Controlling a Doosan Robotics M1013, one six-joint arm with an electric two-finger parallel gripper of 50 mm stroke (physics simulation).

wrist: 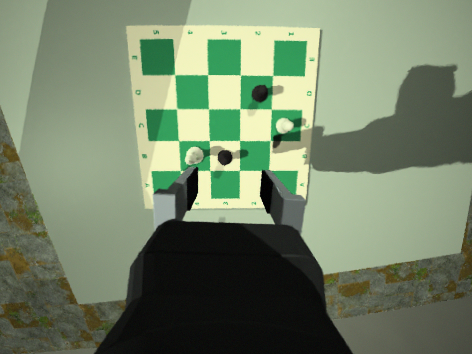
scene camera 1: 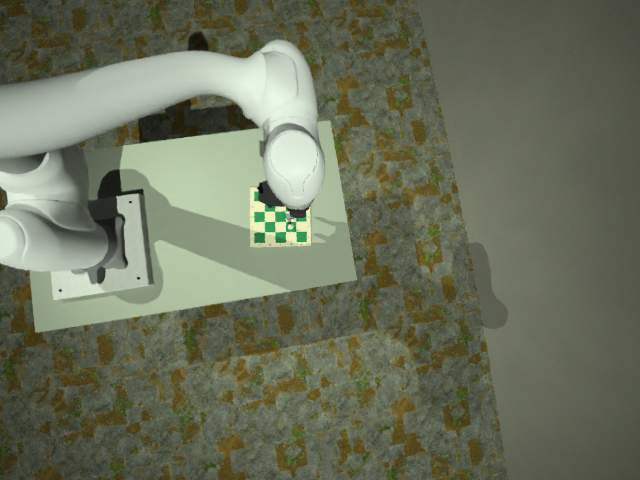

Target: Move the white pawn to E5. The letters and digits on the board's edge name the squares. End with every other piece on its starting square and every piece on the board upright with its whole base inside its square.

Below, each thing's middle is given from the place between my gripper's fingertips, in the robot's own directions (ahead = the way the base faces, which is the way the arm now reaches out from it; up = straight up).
My hand is 40 mm past the chessboard [scene camera 1: 268, 226] and 100 mm above it.
